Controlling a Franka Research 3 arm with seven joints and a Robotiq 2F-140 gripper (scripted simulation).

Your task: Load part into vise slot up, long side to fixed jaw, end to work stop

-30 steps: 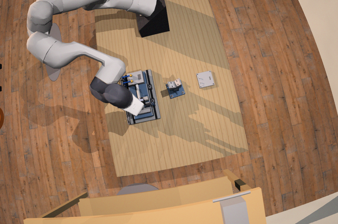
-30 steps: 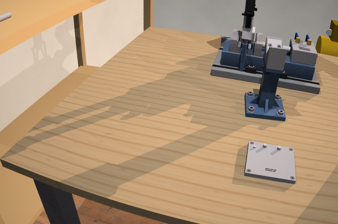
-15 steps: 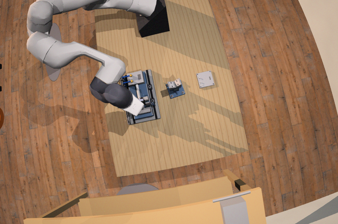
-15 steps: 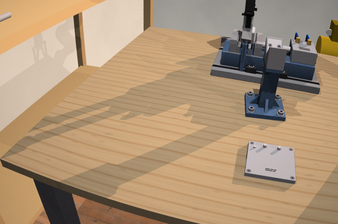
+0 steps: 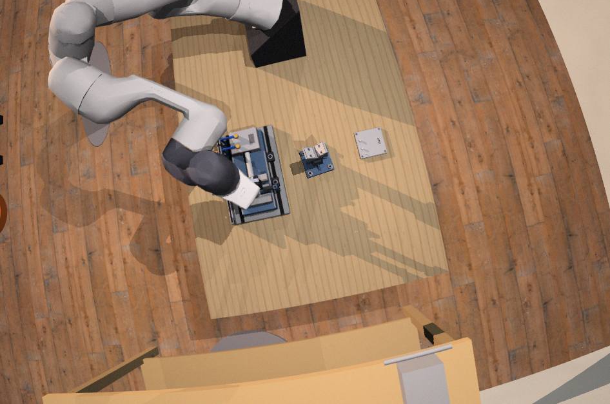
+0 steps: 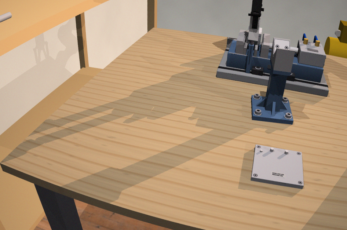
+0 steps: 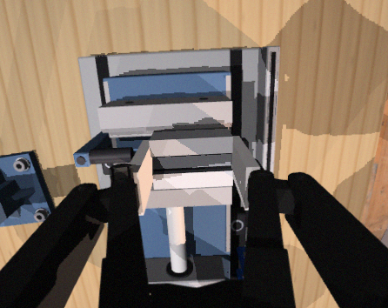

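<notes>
Right now the part is 20 mm below my hand. The rest, counted from my hand: work stop: 10 mm ahead, 60 mm to the left, 30 mm below; then moving jaw: 30 mm behind, 20 mm to the left, 50 mm below; then fixed jaw: 30 mm ahead, 20 mm to the left, 50 mm below.
</notes>
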